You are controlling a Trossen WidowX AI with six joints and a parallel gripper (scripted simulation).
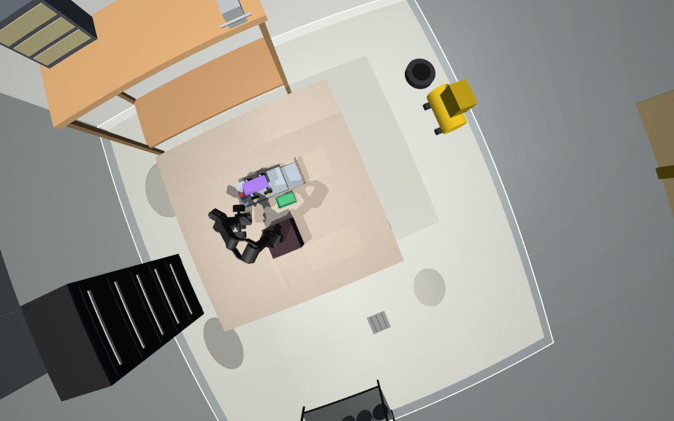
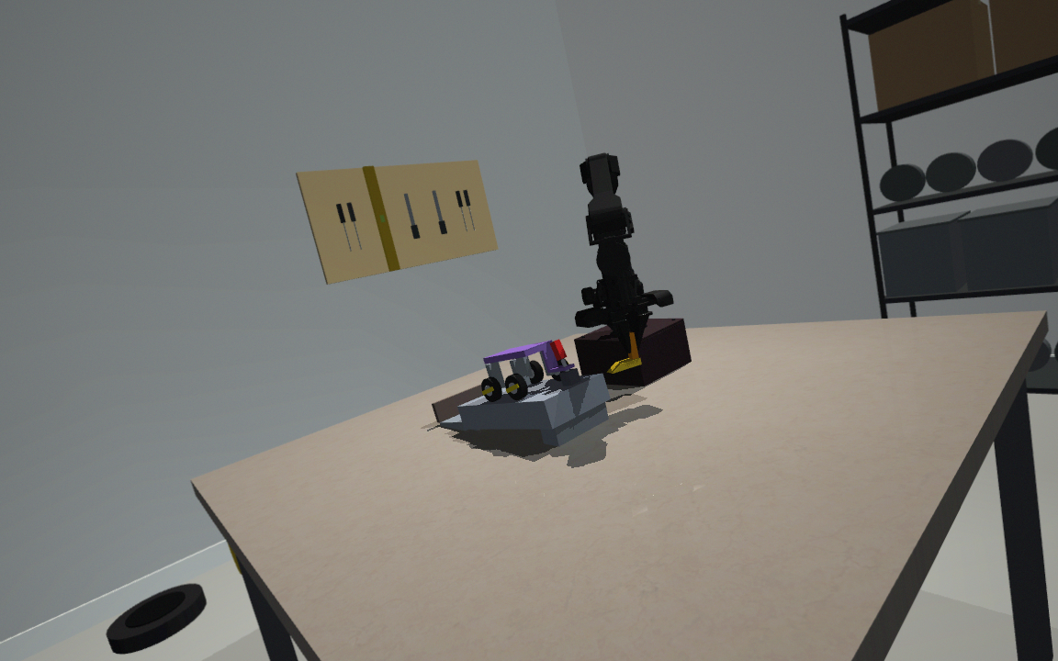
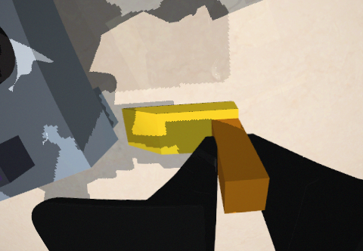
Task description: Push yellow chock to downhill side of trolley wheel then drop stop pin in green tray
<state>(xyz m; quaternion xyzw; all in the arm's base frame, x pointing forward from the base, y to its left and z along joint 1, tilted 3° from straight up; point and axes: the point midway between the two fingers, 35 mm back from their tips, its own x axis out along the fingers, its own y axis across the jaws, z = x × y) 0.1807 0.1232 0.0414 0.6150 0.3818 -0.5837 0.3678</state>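
My gripper tip is 1 cm short of the green tray, 25 cm to the left of it and 11 cm above it. Also, from my gripper tip: purple trolley: 14 cm ahead, 16 cm to the right, 1 cm above; yellow chock: 2 cm ahead, 1 cm to the right, 1 cm below; red-headed stop pin: 13 cm ahead, 6 cm to the right, 2 cm above.
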